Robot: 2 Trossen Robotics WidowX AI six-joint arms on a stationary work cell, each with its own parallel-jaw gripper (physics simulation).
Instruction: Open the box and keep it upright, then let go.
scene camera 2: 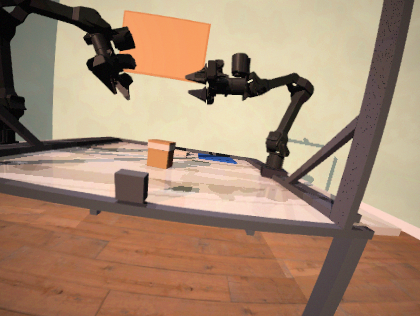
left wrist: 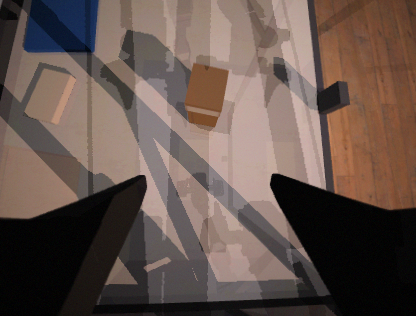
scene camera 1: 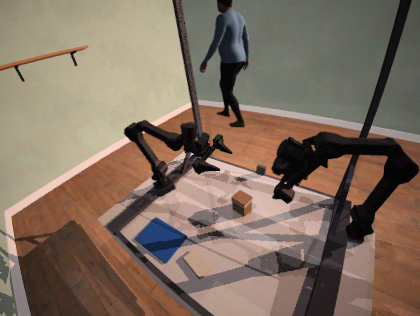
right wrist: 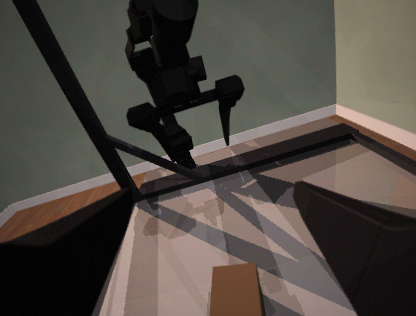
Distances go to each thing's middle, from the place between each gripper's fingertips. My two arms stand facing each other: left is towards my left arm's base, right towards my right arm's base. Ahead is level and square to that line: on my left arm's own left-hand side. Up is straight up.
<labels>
Now: left hand 450 mm to the left of the flat blue panel [scene camera 1: 161,239], 250 mm short of it and 210 mm above it.
Right now my right hand is 290 mm above the flat blue panel, 270 mm short of it and 240 mm to the left of it.
</labels>
